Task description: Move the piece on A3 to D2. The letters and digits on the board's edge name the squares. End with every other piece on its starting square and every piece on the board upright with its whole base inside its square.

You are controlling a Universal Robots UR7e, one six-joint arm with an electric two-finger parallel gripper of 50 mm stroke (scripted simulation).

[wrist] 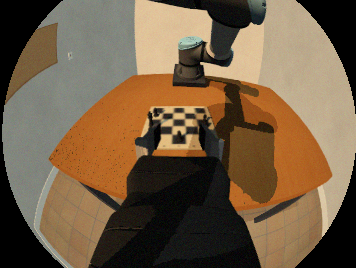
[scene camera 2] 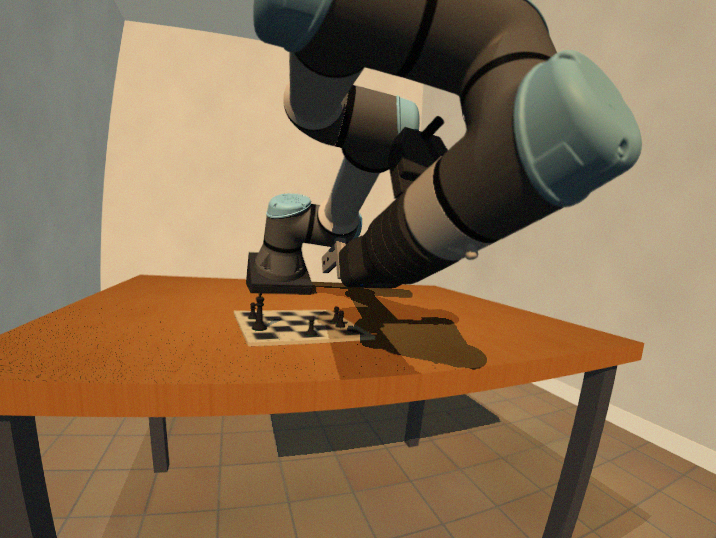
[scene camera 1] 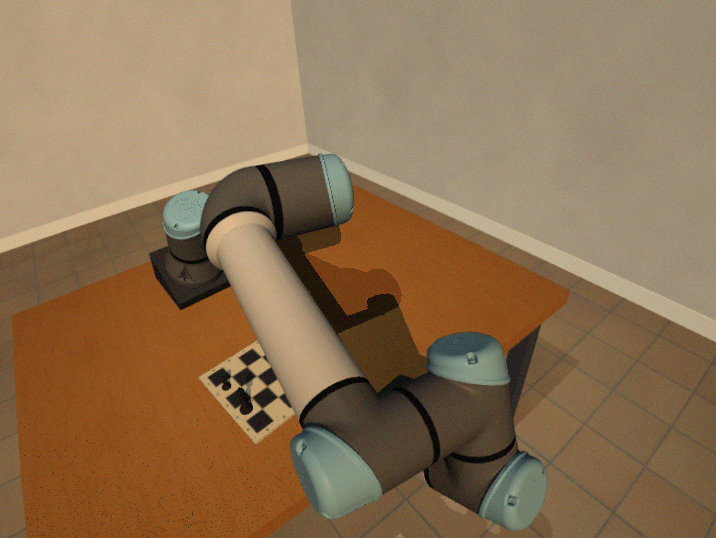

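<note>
I can see my gripper in the pictures, and the wrist view shows it too. A chessboard is there in the pictures as well.
</note>
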